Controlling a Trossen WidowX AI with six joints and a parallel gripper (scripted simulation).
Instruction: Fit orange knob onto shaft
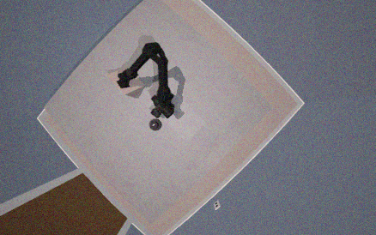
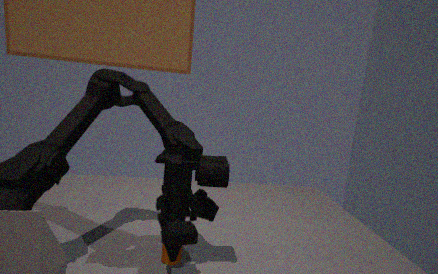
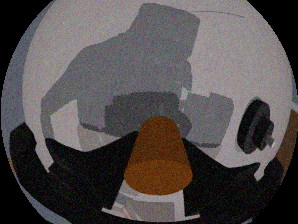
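My gripper tip is 30 mm below the orange knob. Also, from my gripper tip: dark round pedestal (140 mm to the right, 70 mm ahead, 20 mm above).
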